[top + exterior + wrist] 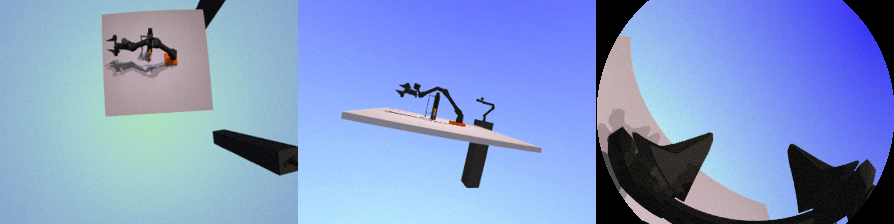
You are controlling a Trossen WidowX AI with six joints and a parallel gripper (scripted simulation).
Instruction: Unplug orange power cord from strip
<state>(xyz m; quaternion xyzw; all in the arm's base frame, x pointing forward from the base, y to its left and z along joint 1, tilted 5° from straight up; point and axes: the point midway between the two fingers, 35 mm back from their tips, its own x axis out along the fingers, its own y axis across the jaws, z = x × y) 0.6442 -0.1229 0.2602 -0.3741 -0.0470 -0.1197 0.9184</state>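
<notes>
My gripper tip is now 42 cm past the orange plug, 3 cm to the right of it and 14 cm above it.
</notes>
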